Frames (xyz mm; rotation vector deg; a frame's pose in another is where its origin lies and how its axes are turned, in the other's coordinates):
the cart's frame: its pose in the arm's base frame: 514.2 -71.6 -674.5 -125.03 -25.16 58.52
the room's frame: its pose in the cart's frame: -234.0 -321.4 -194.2 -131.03 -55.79 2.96
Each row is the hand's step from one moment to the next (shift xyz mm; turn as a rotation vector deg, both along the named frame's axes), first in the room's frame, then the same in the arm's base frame.
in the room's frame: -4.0 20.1 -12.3 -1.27 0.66 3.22
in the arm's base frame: 10.1 20.2 7.9 1.59 -2.56 1.82
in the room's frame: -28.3 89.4 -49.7 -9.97 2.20 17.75
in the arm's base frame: 43.8 85.1 45.8 6.66 -14.86 12.42
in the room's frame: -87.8 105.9 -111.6 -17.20 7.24 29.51
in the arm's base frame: 11.4 146.5 98.9 13.87 -23.04 22.26
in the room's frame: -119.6 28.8 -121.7 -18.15 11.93 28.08
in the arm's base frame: -67.7 119.0 105.8 16.87 -19.61 24.31
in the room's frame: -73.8 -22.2 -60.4 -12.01 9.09 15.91
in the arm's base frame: -68.7 41.8 55.8 10.97 -10.06 16.08
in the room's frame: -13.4 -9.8 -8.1 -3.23 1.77 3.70
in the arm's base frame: -16.0 2.4 8.9 2.13 -2.51 4.06
